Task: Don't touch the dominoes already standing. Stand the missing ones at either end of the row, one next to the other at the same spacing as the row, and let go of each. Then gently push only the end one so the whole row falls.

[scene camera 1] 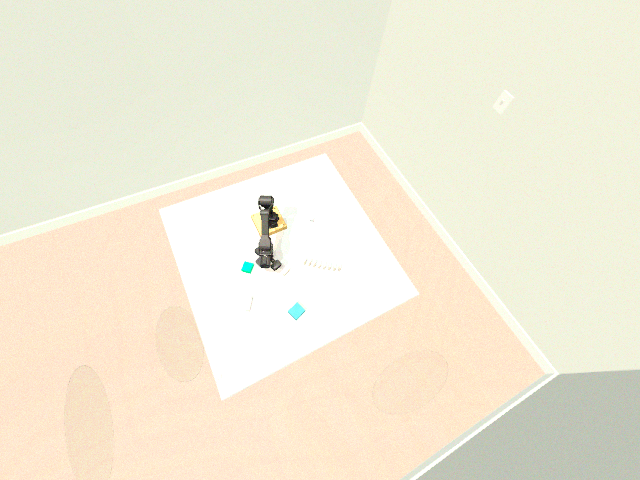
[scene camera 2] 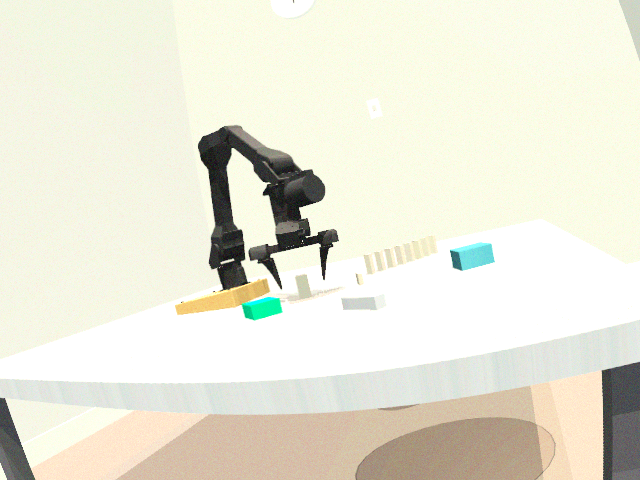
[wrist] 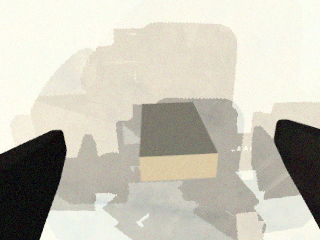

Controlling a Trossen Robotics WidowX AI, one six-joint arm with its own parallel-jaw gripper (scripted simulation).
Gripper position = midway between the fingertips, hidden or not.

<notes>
My gripper [scene camera 2: 302, 285] is open and holds nothing. I also see a cream domino [wrist: 174, 145].
My gripper also shows in the wrist view [wrist: 172, 135].
</notes>
